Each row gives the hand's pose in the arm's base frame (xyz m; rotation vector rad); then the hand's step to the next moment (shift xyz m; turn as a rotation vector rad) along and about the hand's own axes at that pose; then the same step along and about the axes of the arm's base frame.
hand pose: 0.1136 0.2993 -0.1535 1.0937 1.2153 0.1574
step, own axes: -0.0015 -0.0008 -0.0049 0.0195 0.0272 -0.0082
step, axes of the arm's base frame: -0.0049 0.0015 0.0007 0.0130 0.0310 0.0076
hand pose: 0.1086 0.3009 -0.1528 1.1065 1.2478 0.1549
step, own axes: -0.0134 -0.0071 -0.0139 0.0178 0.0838 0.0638
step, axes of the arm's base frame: -0.0195 -0.0040 0.0051 0.0961 0.0169 0.0434
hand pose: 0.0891 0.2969 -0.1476 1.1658 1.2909 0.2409
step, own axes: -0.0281 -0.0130 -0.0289 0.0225 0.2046 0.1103
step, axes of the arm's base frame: -0.0393 -0.0105 0.0119 0.1898 0.0505 0.1263
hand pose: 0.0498 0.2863 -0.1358 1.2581 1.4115 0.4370
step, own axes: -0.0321 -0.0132 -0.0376 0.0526 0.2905 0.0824
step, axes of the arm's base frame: -0.0454 -0.0177 0.0155 0.2088 0.1176 0.1911
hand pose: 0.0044 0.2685 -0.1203 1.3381 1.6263 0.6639
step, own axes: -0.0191 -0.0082 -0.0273 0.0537 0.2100 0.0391
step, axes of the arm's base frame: -0.0278 -0.0168 0.0112 0.1328 0.1027 0.1426
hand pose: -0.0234 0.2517 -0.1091 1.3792 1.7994 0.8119
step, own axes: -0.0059 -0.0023 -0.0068 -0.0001 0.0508 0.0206
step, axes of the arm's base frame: -0.0059 -0.0066 0.0028 0.0437 0.0127 0.0306
